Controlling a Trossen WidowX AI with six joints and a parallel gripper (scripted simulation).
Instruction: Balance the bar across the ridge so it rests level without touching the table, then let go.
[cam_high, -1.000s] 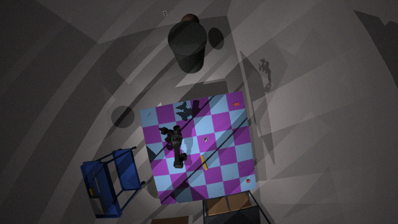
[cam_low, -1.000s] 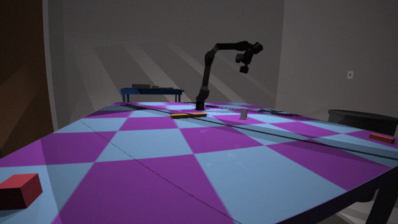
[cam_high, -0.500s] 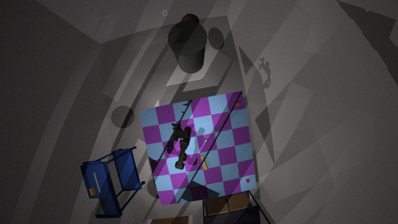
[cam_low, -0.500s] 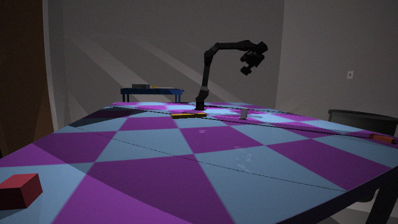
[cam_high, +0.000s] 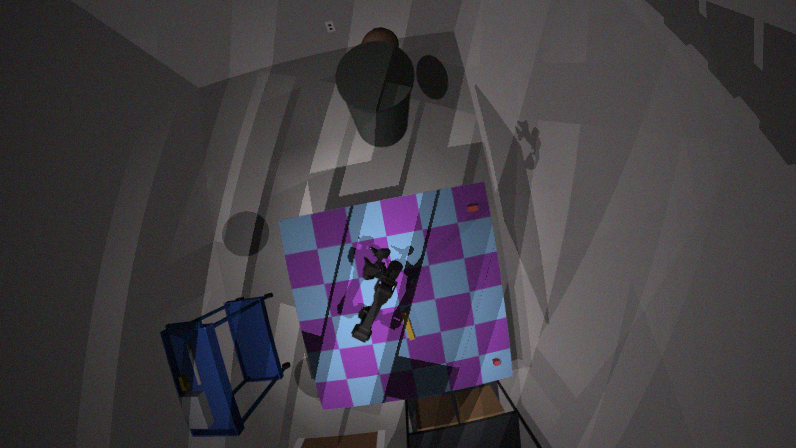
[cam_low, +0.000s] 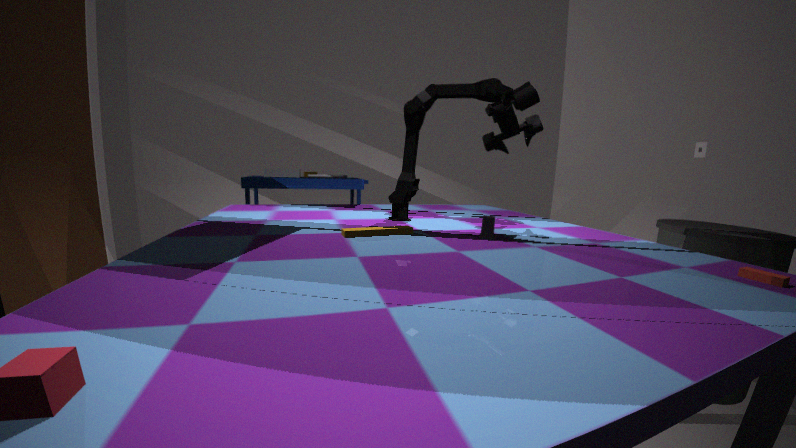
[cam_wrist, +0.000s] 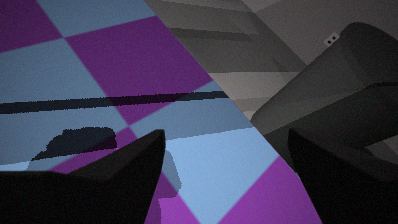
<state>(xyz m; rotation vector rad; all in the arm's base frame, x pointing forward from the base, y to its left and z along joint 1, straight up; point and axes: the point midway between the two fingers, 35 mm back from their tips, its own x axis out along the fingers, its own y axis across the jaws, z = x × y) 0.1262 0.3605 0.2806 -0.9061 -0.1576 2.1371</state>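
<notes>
My gripper tip is 52 cm to the left of the yellow bar, 25 cm above it and 12 cm short of it. The rest, counted from my gripper tip: dark red cube: 89 cm to the right, 63 cm ahead, 24 cm below; flat orange block: 63 cm ahead, 25 cm below, 11 cm to the left.
</notes>
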